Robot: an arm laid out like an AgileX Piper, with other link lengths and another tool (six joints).
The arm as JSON. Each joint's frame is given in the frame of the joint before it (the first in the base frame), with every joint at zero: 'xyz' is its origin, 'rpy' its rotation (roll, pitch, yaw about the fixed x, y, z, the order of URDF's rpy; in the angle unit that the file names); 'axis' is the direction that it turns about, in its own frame. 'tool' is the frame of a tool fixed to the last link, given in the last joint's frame.
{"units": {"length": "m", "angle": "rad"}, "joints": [
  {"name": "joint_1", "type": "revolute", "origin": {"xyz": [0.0, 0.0, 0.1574], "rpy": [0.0, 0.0, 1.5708]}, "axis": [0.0, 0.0, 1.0]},
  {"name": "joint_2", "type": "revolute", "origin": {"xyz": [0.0, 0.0, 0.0], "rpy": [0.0, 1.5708, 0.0]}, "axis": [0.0, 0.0, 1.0]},
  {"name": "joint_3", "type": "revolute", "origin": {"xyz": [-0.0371, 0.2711, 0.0], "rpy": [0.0, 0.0, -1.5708]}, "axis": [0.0, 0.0, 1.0]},
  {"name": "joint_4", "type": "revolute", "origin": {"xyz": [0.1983, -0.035, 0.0], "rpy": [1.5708, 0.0, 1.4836]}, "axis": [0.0, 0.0, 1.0]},
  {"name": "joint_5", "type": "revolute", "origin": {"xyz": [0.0, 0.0, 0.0], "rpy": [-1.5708, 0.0, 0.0]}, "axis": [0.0, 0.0, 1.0]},
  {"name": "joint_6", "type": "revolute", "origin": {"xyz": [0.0, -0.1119, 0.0], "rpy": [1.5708, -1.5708, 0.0]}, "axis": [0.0, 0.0, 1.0]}
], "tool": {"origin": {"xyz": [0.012, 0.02, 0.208], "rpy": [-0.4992, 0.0, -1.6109]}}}
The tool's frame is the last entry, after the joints.
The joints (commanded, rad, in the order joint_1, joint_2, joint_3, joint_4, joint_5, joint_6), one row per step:
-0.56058, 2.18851, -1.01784, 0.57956, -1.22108, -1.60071
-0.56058, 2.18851, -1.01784, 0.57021, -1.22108, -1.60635
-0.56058, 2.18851, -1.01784, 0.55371, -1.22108, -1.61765
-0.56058, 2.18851, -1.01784, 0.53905, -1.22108, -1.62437
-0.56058, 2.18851, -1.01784, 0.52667, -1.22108, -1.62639
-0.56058, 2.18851, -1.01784, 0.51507, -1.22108, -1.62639
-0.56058, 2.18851, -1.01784, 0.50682, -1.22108, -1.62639
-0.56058, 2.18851, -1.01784, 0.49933, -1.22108, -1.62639
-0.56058, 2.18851, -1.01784, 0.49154, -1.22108, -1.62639
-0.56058, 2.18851, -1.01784, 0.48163, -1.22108, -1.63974
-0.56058, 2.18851, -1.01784, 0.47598, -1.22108, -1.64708
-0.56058, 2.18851, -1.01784, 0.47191, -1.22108, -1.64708
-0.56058, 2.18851, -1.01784, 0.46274, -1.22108, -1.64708
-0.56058, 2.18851, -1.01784, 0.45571, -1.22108, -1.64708
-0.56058, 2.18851, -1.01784, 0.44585, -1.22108, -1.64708
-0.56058, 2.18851, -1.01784, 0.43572, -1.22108, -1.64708
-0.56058, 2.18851, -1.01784, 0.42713, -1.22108, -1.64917
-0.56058, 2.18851, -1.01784, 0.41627, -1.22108, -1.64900
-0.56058, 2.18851, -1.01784, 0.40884, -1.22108, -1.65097
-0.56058, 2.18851, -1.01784, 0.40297, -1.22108, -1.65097
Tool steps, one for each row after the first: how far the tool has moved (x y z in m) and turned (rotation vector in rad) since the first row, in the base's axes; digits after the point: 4 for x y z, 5 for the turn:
0.0023, 0.0014, 0.0005, -0.00627, 0.00734, 0.00789
0.0062, 0.0039, 0.0014, -0.01806, 0.02142, 0.02168
0.0098, 0.0062, 0.0021, -0.02711, 0.03095, 0.03413
0.0127, 0.0082, 0.0029, -0.03309, 0.03574, 0.04489
0.0155, 0.0101, 0.0036, -0.03781, 0.03856, 0.05511
0.0175, 0.0114, 0.0041, -0.04116, 0.04057, 0.06237
0.0192, 0.0127, 0.0045, -0.04421, 0.04239, 0.06897
0.0211, 0.0140, 0.0050, -0.04738, 0.04429, 0.07582
0.0233, 0.0157, 0.0052, -0.05795, 0.05830, 0.08352
0.0246, 0.0166, 0.0054, -0.06388, 0.06602, 0.08791
0.0255, 0.0173, 0.0056, -0.06557, 0.06699, 0.09149
0.0277, 0.0189, 0.0061, -0.06938, 0.06918, 0.09954
0.0293, 0.0202, 0.0065, -0.07229, 0.07086, 0.10571
0.0316, 0.0219, 0.0070, -0.07638, 0.07321, 0.11437
0.0339, 0.0238, 0.0075, -0.08059, 0.07562, 0.12327
0.0358, 0.0254, 0.0079, -0.08522, 0.07946, 0.13064
0.0382, 0.0274, 0.0085, -0.08964, 0.08189, 0.14019
0.0399, 0.0288, 0.0088, -0.09375, 0.08534, 0.14654
0.0412, 0.0299, 0.0090, -0.09619, 0.08673, 0.15169

